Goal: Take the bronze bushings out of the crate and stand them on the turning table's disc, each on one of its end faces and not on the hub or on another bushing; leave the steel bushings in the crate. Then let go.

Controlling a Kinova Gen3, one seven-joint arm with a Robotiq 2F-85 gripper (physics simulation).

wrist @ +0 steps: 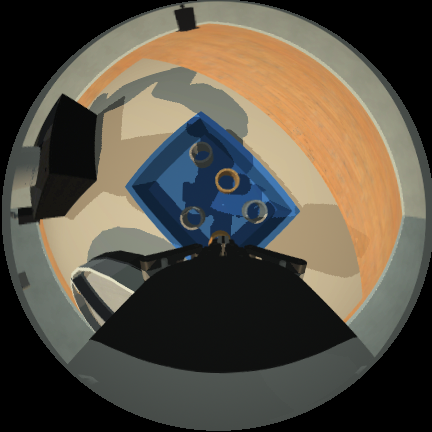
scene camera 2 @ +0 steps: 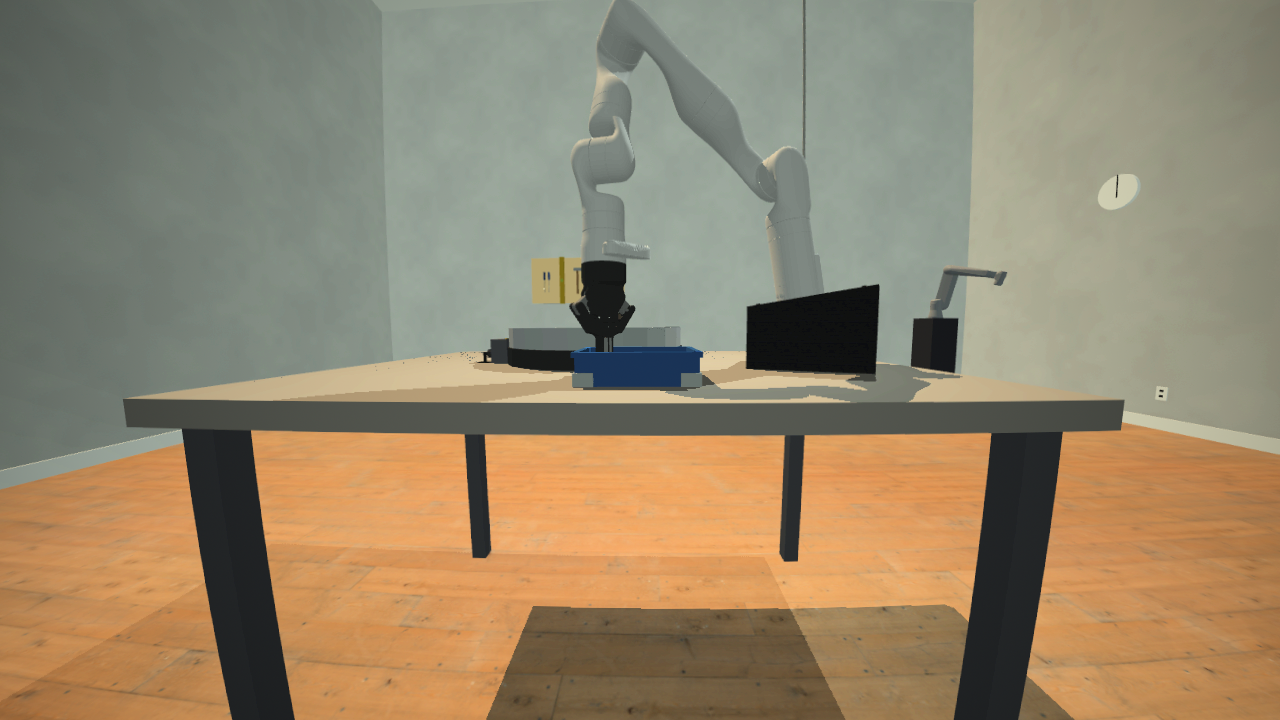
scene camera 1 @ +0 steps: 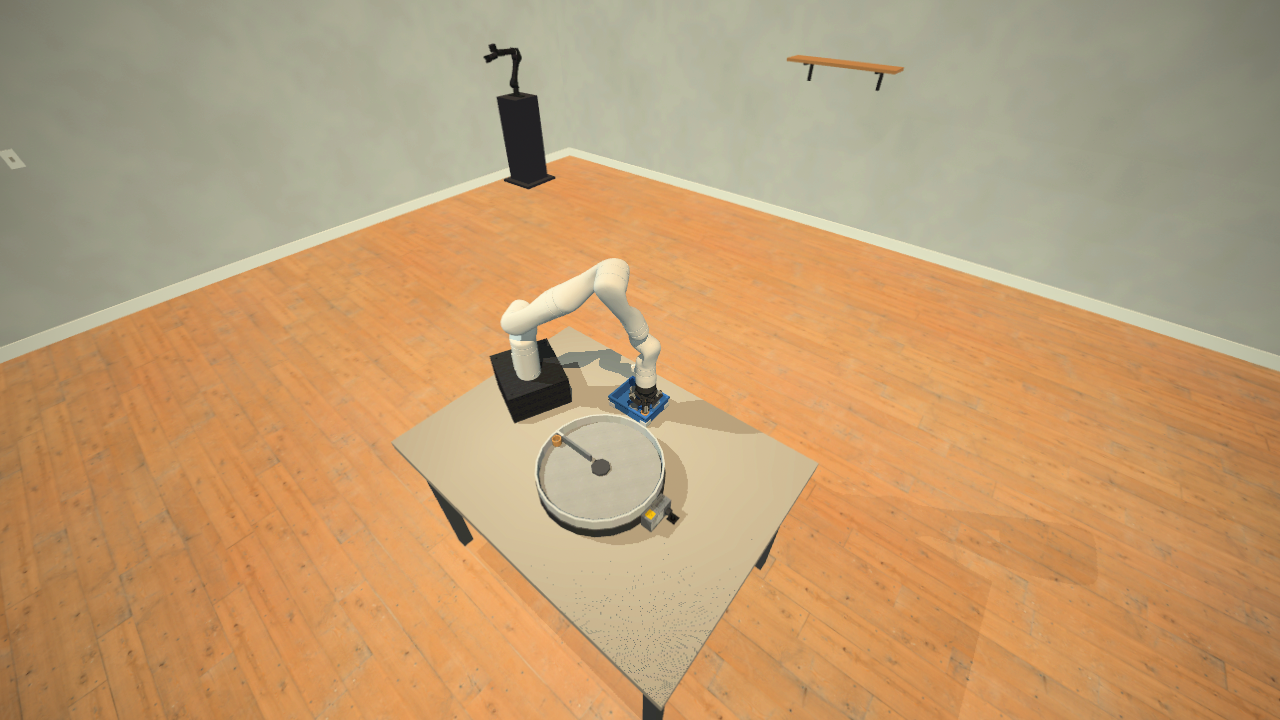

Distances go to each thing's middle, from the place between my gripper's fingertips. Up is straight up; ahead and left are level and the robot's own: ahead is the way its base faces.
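The turning table disc point(scene camera 1: 625, 470) is 310 mm to the right of my hand, 50 mm ahead of it and 20 mm above it. And then there is the blue crate point(scene camera 2: 626, 366): my gripper is 30 mm to the right of it, 60 mm past it and 10 mm above it.
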